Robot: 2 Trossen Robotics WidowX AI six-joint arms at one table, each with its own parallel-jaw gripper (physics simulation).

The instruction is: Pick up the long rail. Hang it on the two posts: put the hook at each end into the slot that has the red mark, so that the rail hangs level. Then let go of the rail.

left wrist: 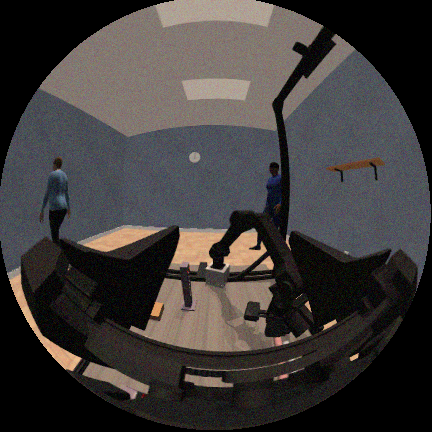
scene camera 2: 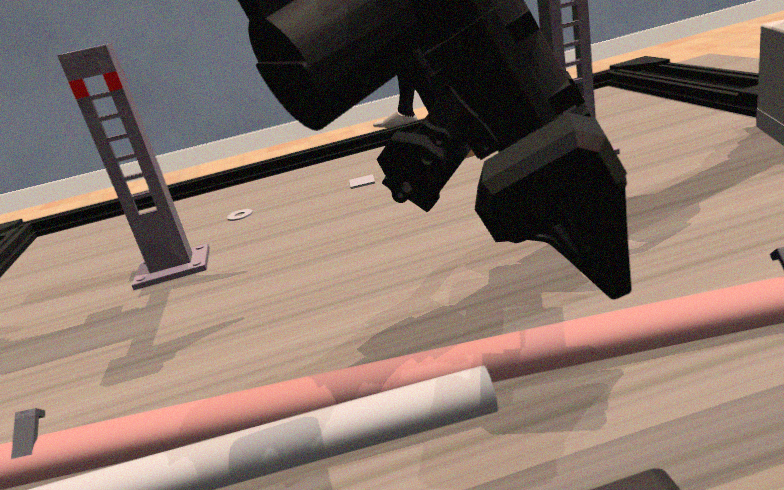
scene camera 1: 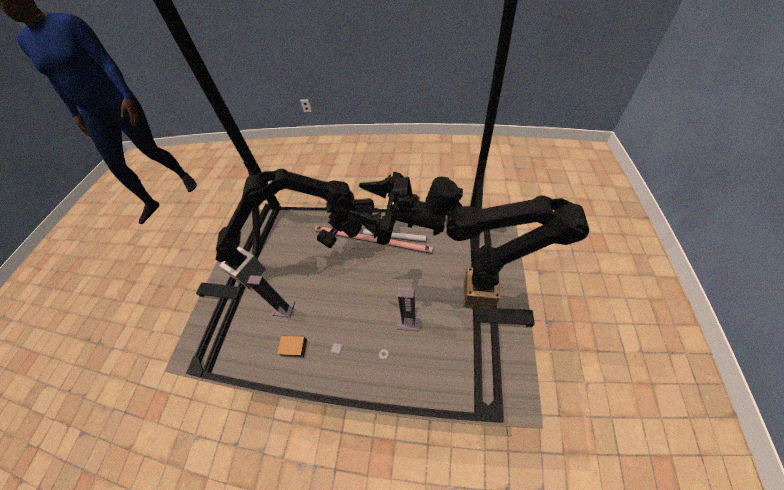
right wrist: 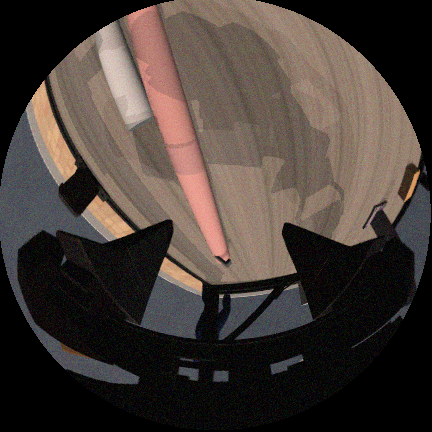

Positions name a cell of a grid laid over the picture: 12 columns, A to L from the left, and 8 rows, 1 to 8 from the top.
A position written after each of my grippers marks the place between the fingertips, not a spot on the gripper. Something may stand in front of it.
My left gripper (scene camera 1: F4) is open, holding nothing. My right gripper (scene camera 2: J5) is open, with nothing in its grasp. Also in view: a pink rail (right wrist: E2). The table carries a white rod (scene camera 2: E8).
The white rod also shows in the right wrist view (right wrist: D2). My left gripper shows as well in the left wrist view (left wrist: G5). My right gripper is seen too in the left wrist view (left wrist: H6), in scene camera 1 (scene camera 1: F4) and in the right wrist view (right wrist: G5).
